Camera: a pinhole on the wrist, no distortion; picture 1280 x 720 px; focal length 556.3 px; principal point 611.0 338.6 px. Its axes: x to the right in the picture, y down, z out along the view. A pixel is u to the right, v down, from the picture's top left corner.
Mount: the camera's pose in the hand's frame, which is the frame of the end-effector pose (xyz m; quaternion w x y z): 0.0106 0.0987 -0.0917 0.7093 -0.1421 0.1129 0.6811
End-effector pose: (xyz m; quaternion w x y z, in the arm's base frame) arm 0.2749 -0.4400 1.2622 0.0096 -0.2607 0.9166 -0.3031
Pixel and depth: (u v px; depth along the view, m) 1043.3 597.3 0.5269
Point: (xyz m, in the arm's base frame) 0.1994 -0.0017 0.6514
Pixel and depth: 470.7 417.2 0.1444
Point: 0.2436 -0.3831 1.1496
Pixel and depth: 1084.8 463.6 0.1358
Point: 0.1692 -0.2527 1.1219
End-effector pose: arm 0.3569 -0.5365 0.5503 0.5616 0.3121 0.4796 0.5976
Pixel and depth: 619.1 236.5 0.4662
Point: 0.5581 -0.3568 0.9037
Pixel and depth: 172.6 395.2 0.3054
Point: 0.6231 -0.5169 0.6376
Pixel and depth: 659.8 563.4 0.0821
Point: 0.2933 -0.5526 0.6731
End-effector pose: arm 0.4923 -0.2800 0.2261 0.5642 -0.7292 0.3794 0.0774
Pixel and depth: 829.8 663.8 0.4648
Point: 0.1044 0.0447 -0.0609
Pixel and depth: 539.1 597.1 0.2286
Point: 0.3595 -0.1309 0.1189
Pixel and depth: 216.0 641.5 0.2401
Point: 0.4375 -0.0543 0.2119
